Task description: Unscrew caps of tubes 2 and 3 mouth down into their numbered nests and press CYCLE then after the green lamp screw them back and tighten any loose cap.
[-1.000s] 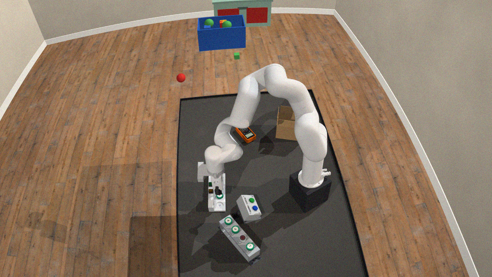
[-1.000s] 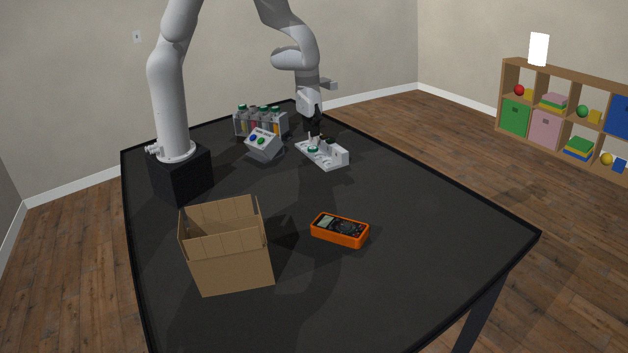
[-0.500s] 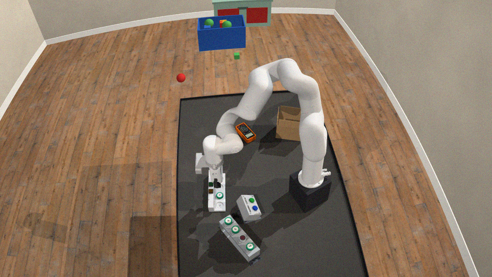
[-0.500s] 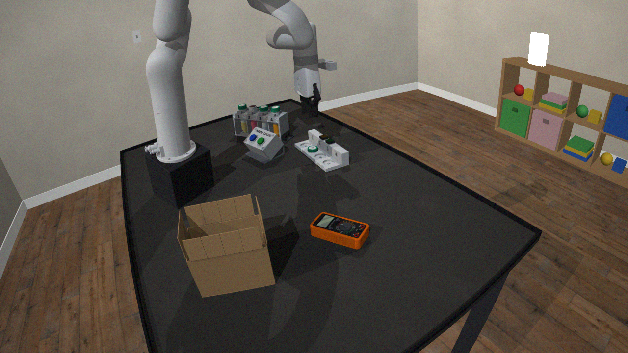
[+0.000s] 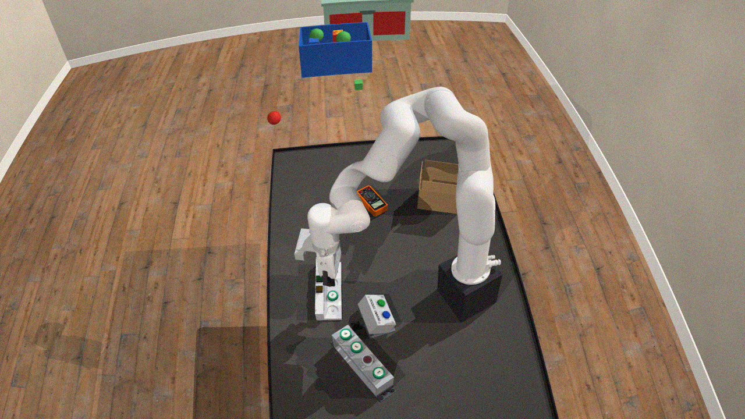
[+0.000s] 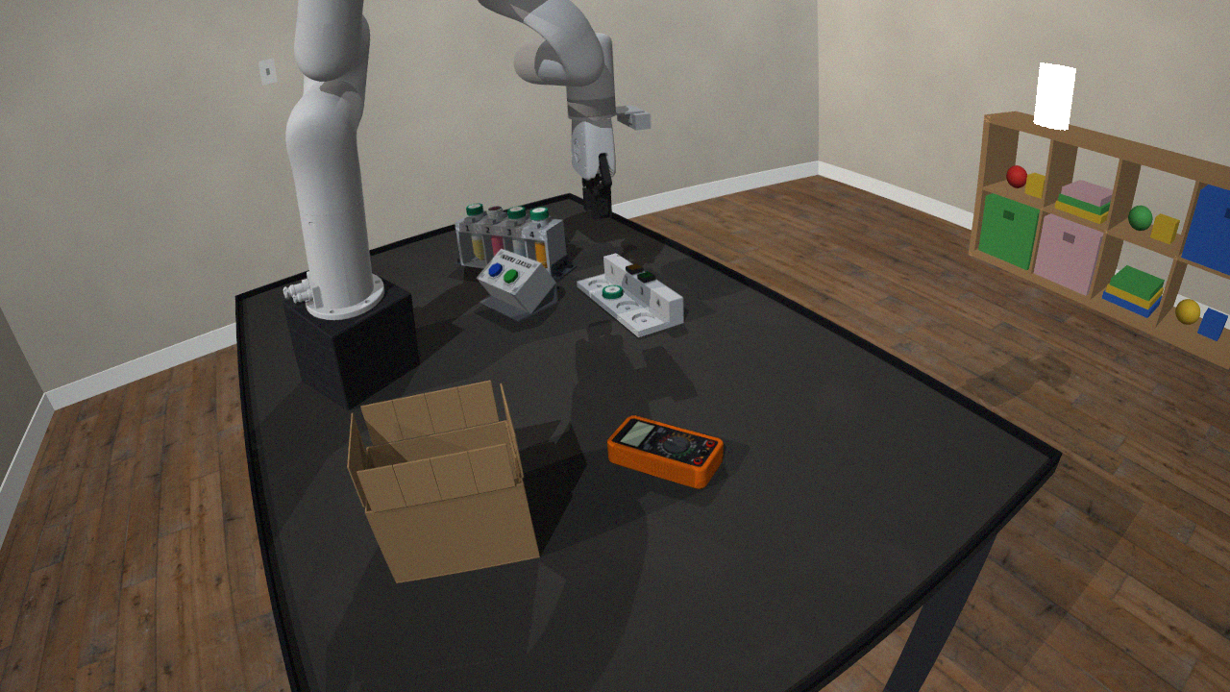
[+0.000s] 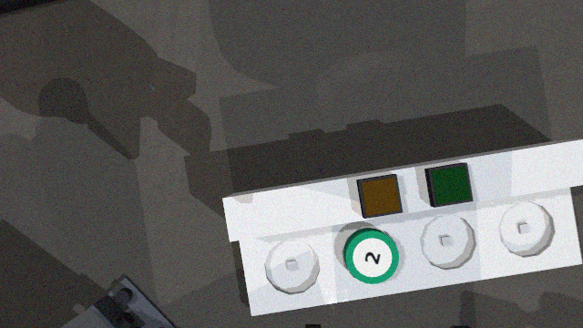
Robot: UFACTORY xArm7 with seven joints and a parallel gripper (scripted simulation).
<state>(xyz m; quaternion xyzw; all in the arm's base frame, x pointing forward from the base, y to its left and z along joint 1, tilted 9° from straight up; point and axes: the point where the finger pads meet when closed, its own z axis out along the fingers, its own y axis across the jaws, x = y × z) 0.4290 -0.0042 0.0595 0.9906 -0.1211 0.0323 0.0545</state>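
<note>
My hand is 18 cm to the right of the cap, 6 cm above it and 3 cm past it. From my hand the other things lie so: blue key 16 cm behind, 11 cm below, 10 cm to the left; green key 15 cm behind, 11 cm below, 5 cm to the left; key housing 13 cm behind, 12 cm below, 7 cm to the left.
</note>
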